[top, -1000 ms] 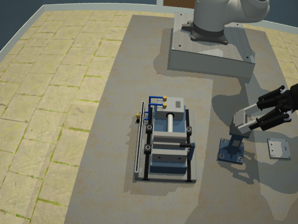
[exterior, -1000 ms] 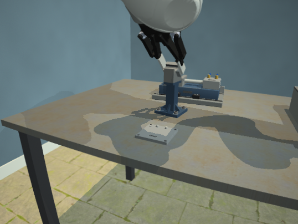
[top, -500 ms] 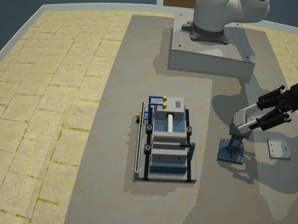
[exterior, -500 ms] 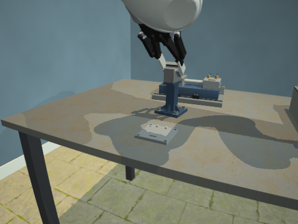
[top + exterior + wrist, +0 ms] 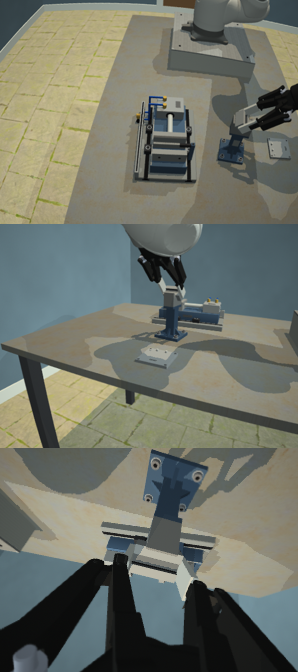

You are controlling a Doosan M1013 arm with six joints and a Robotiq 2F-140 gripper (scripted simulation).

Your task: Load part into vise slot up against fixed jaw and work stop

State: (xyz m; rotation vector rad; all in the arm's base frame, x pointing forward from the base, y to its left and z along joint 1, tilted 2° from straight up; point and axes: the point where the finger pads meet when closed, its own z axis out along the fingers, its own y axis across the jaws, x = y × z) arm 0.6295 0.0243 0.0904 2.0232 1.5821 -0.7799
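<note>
The part is 10 mm to the right of my hand and 10 mm below it. Also, from my hand: work stop 190 mm to the right, 80 mm below, 40 mm ahead; then infeed plate 190 mm to the left, 170 mm below, 10 mm behind; then blue pedestal 120 mm below, 10 mm to the right.
</note>
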